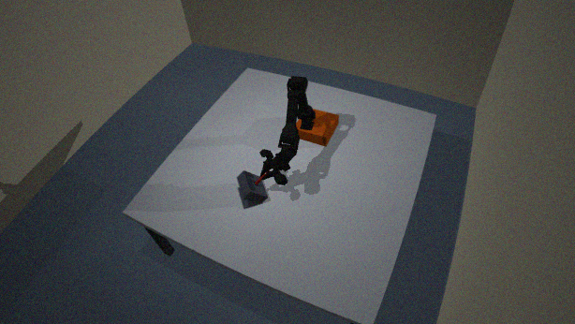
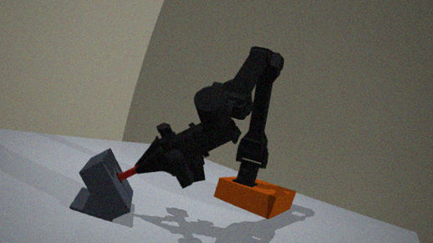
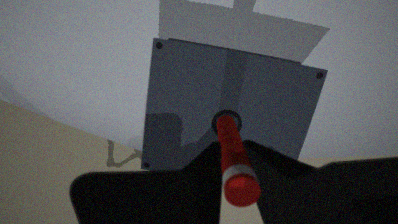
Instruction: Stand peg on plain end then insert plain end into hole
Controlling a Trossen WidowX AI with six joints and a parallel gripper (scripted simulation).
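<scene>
Right now my gripper tip is 40 mm to the left of the sloped panel, 40 mm above it and 30 mm short of it. Also, from my gripper tip: red peg: 10 mm to the left, 10 mm behind, 10 mm above.
</scene>
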